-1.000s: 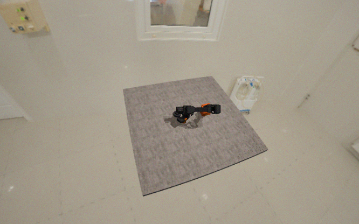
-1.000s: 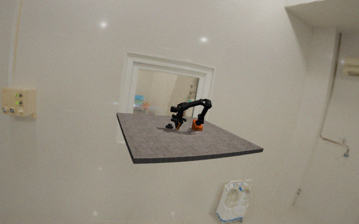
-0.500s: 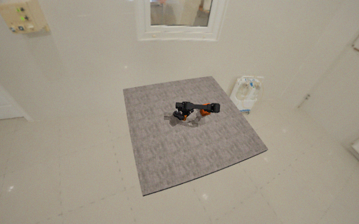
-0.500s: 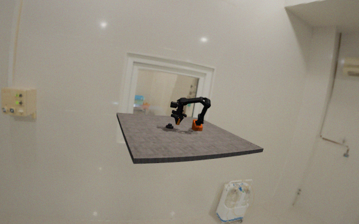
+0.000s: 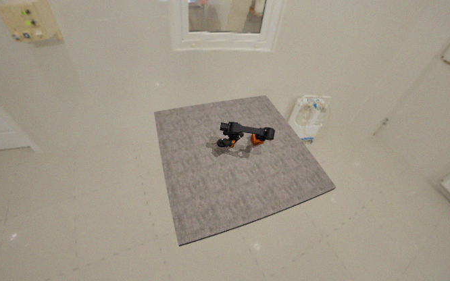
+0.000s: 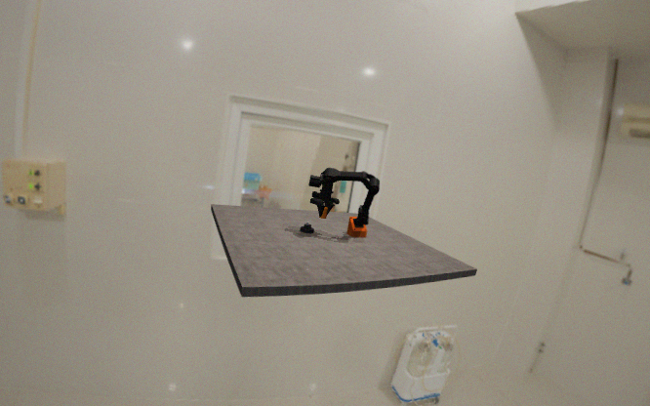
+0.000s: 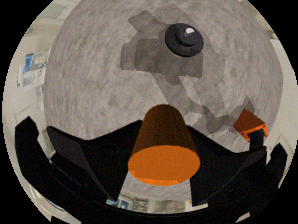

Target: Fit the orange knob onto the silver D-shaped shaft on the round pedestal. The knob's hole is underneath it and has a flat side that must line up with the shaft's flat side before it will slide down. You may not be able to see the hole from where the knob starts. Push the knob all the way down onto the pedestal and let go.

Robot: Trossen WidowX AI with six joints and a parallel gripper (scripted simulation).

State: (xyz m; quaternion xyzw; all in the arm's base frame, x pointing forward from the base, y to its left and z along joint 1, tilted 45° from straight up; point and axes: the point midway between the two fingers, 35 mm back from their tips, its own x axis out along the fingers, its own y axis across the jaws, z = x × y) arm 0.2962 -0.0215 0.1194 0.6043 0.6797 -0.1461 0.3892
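Right now my gripper tip is 140 mm to the left of the round pedestal, 100 mm above it and 20 mm short of it. From my gripper tip the other things lie so: orange knob 30 mm above.
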